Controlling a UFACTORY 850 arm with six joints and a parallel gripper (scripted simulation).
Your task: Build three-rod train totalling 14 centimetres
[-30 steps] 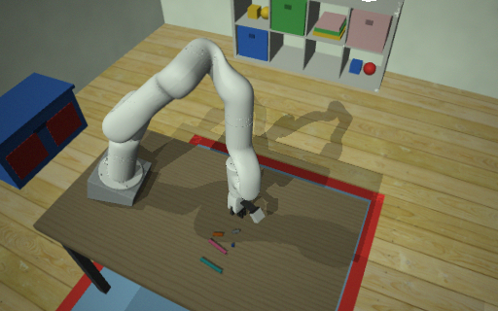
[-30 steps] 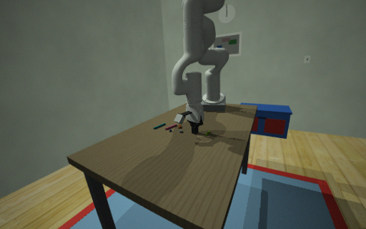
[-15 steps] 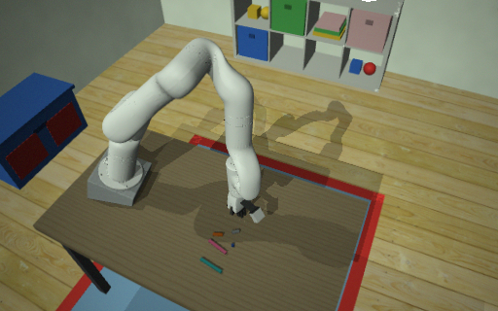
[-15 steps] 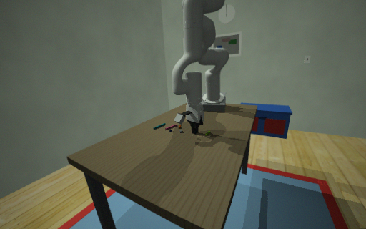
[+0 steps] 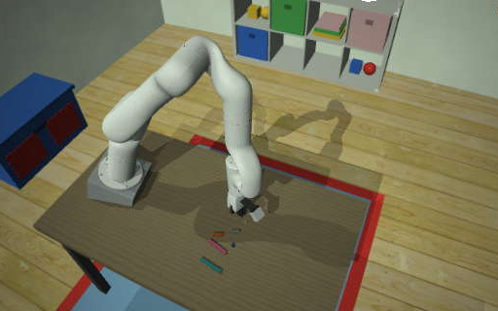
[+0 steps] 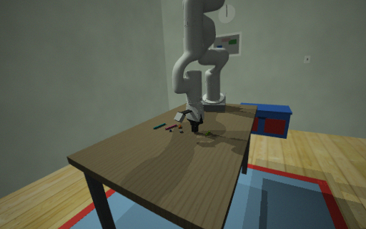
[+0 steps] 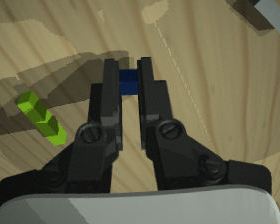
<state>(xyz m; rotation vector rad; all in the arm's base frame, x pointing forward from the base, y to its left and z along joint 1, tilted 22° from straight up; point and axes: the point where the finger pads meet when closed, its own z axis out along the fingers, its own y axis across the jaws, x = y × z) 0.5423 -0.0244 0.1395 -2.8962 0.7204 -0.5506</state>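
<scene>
Now: hand 7 cm past the orange rod, 12 cm to the left of it and 2 cm above it. From my hand the other things lie so: pink rod: 5 cm behind, 17 cm to the right, 2 cm below; then grey rod: 9 cm to the right, 2 cm below; then lime rod: 1 cm behind, 7 cm to the left, 2 cm below.
</scene>
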